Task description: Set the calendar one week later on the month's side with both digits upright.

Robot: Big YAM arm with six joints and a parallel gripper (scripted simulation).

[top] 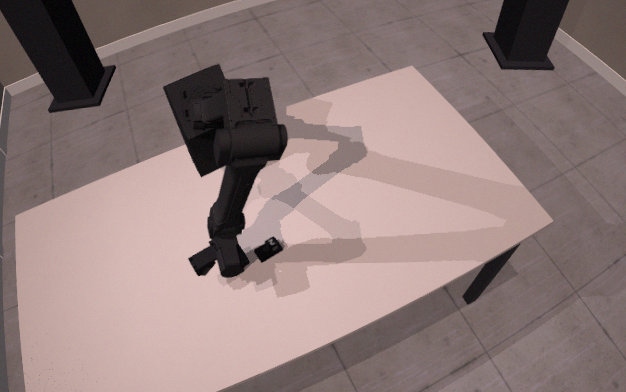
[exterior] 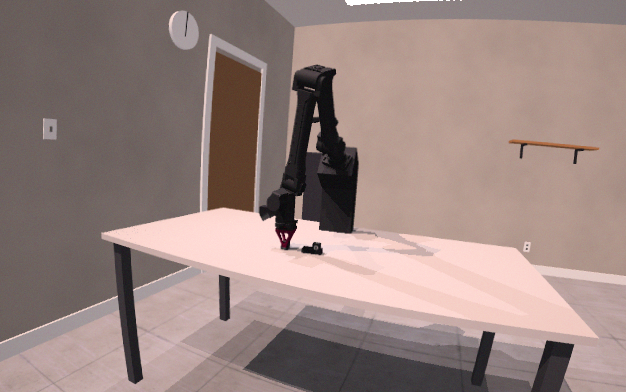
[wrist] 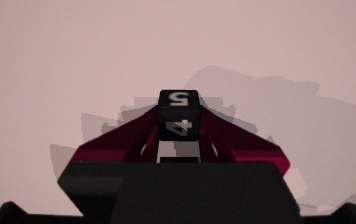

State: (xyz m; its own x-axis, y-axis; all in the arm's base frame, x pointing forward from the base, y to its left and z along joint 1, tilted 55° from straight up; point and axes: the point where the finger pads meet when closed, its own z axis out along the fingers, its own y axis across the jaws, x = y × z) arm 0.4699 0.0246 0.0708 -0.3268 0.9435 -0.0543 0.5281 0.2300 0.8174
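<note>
The black calendar block lies right at my hand. The rest, counted from my hand: black tray (9 cm to the left, 6 cm behind, 1 cm below).
</note>
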